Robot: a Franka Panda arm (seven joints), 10 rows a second.
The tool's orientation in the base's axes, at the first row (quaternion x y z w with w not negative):
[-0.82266, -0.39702, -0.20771, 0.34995]
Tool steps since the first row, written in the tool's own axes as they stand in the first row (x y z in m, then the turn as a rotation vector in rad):
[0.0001, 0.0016, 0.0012, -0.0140, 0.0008, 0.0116]
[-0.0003, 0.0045, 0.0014, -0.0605, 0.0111, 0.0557]
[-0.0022, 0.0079, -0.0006, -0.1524, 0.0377, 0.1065]
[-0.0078, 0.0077, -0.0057, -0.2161, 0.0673, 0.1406]
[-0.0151, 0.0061, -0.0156, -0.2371, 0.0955, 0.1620]
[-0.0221, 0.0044, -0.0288, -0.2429, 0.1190, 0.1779]
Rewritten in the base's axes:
[0.0014, 0.0002, -0.0014, -0.0070, 0.0011, -0.0168]
[0.0035, -0.0011, -0.0030, -0.0238, 0.0057, -0.0793]
[0.0050, -0.0050, -0.0042, -0.0543, -0.0151, -0.1811]
[0.0011, -0.0116, -0.0042, -0.0666, -0.0352, -0.2556]
[-0.0052, -0.0219, -0.0014, -0.0553, -0.0424, -0.2945]
[-0.0116, -0.0345, 0.0038, -0.0390, -0.0439, -0.3184]

